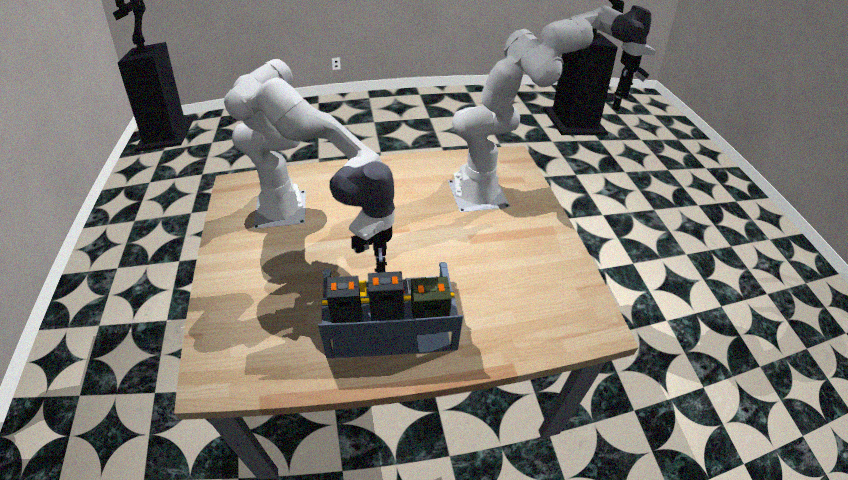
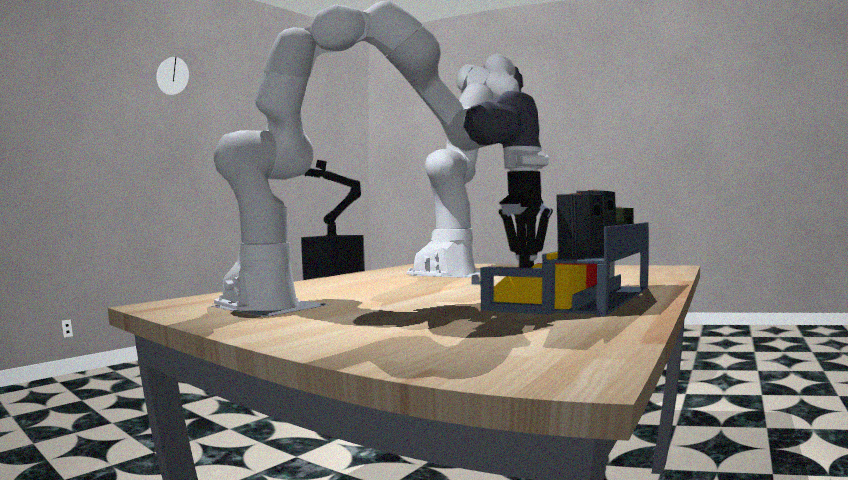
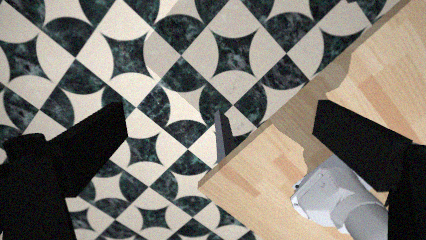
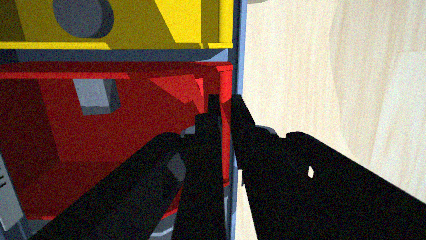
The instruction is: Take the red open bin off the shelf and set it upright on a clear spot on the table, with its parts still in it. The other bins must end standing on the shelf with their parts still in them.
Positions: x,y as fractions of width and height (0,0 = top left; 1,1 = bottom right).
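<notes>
Image 1 shows the left gripper (image 1: 0.73,0.22), a green box (image 1: 0.51,0.62) and a blue-grey shelf (image 1: 0.50,0.70). The shelf is also visible in image 2 (image 2: 0.73,0.50), together with a yellow bin (image 2: 0.60,0.60). Image 3 shows the left gripper (image 3: 0.52,0.49); a red bin is out of frame in image 3, and the blue-grey shelf is out of frame in image 3 as well. In image 4 are the right gripper (image 4: 0.53,0.46) and the red bin (image 4: 0.14,0.64).
</notes>
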